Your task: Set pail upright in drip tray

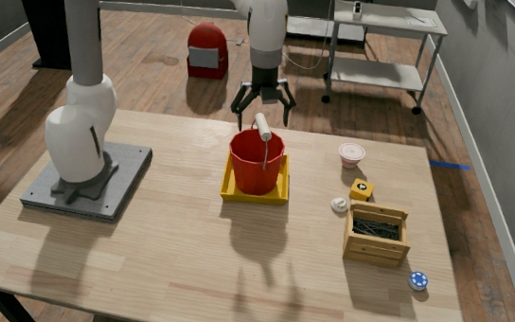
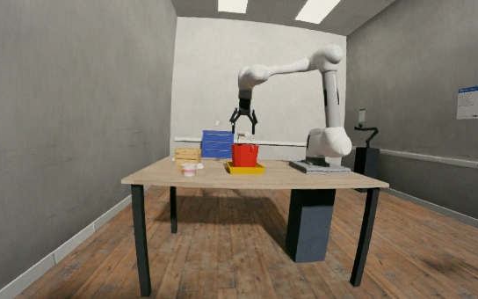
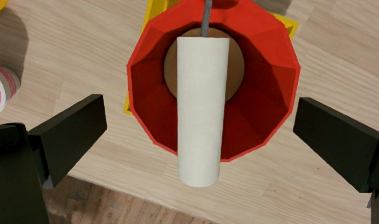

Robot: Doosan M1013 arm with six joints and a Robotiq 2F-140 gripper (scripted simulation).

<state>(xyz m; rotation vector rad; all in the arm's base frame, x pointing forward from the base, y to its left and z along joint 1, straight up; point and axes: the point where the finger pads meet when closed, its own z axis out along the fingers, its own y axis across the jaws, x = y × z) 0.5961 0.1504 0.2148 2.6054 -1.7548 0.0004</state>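
The red pail lies 10 mm behind my hand and 110 mm below it. Round my hand: white cup (320 mm ahead, 160 mm to the left, 220 mm below); then blue disc (520 mm ahead, 330 mm to the right, 240 mm below); then yellow drip tray (20 mm behind, 10 mm to the right, 240 mm below).
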